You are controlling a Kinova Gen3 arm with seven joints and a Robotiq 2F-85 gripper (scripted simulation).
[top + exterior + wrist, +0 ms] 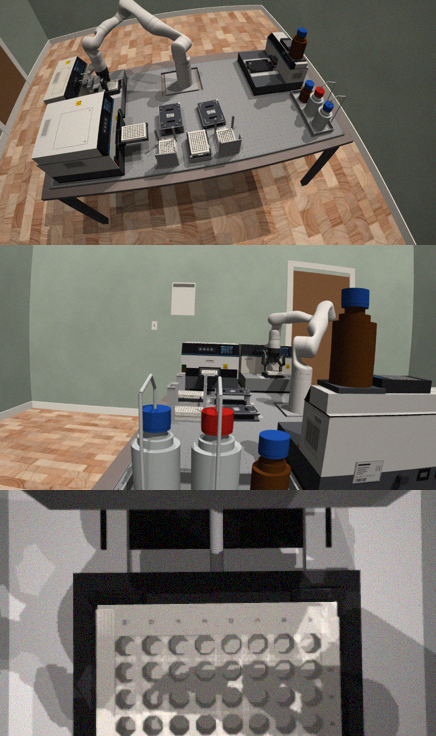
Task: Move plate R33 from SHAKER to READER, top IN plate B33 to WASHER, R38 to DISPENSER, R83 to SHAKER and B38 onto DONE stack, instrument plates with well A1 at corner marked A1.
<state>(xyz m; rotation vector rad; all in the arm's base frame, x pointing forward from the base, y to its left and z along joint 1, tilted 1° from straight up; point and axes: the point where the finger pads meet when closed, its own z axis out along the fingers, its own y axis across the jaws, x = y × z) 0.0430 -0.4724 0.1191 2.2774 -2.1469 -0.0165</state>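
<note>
Right now the washer nest is 3 cm below my hand. The rest, counted from my hand: washer head (1 cm ahead, 10 cm to the right, 5 cm above); dark reader tray (37 cm ahead, 20 cm to the left, 1 cm below); reader housing (39 cm ahead, 10 cm to the right, 12 cm above).
</note>
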